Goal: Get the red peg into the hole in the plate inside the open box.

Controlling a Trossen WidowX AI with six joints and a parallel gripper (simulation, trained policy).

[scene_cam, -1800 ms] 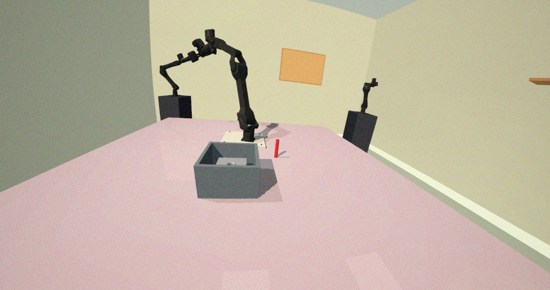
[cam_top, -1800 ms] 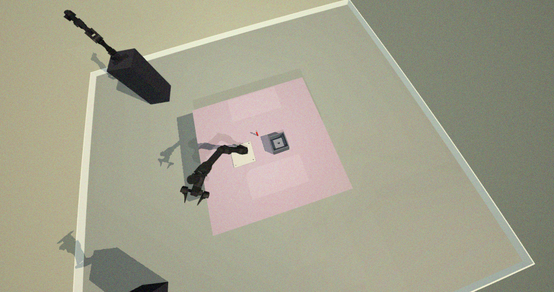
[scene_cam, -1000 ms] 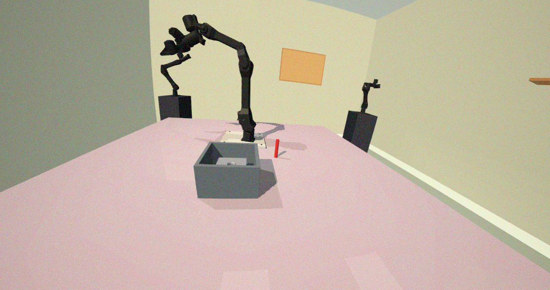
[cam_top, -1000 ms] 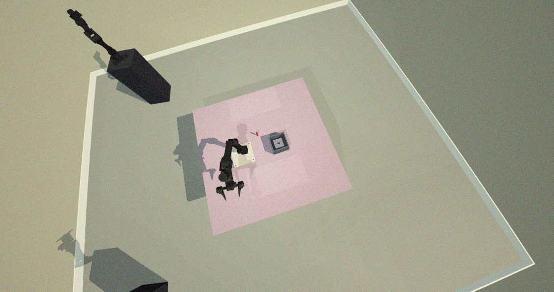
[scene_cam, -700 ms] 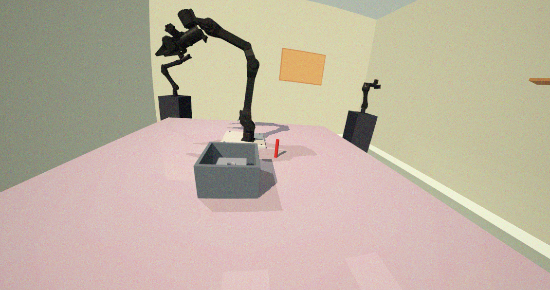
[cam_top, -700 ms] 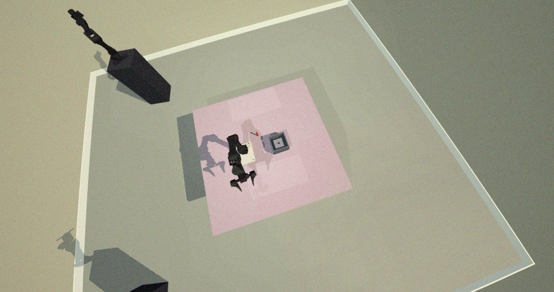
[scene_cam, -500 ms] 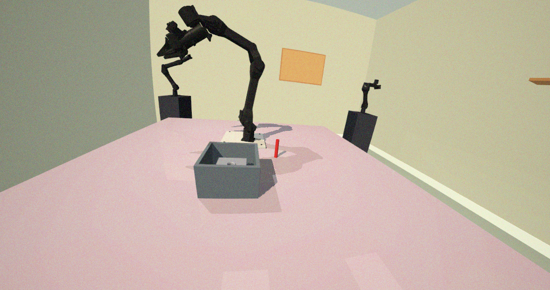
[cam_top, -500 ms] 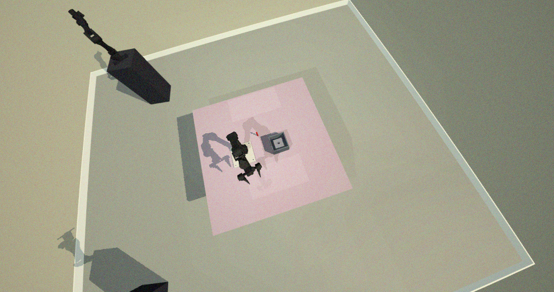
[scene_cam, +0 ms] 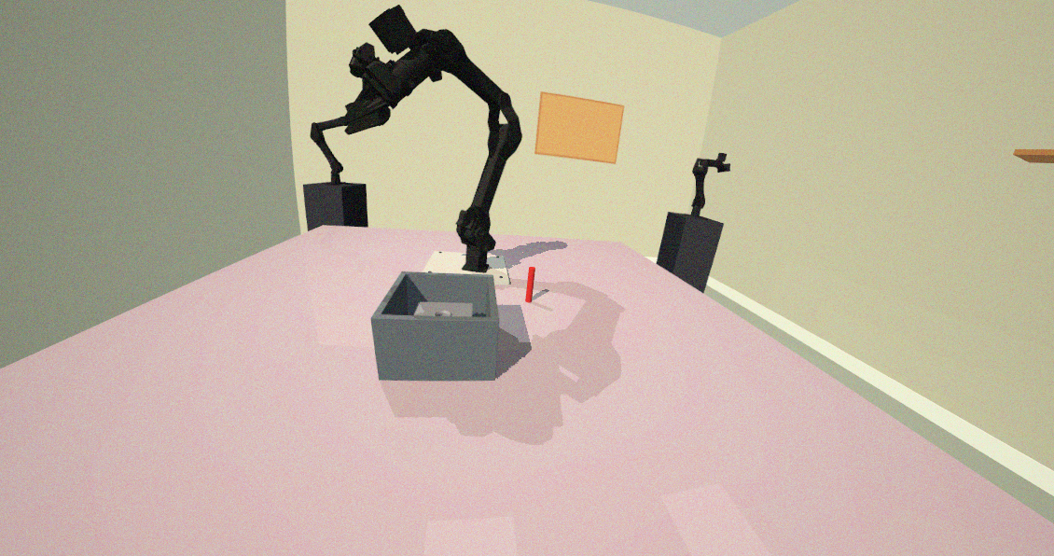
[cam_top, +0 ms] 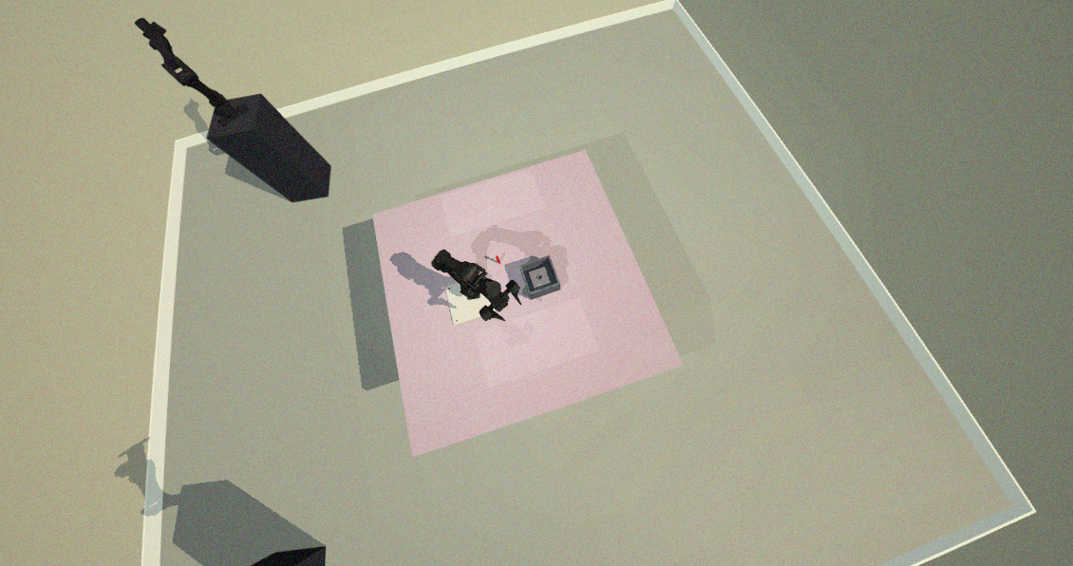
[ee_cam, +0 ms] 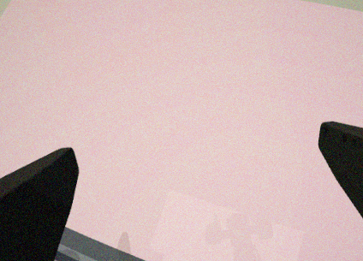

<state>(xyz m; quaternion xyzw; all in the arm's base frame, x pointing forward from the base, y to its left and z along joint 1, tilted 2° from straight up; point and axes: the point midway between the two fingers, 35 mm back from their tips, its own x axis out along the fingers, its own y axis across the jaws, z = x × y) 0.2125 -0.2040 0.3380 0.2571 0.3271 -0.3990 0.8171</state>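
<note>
Now: the red peg 7 cm behind my gripper tip, 36 cm to the left of it and 30 cm below it. The rest, counted from my gripper tip: grey box 13 cm ahead, 23 cm to the left, 31 cm below; plate 13 cm ahead, 23 cm to the left, 29 cm below.
</note>
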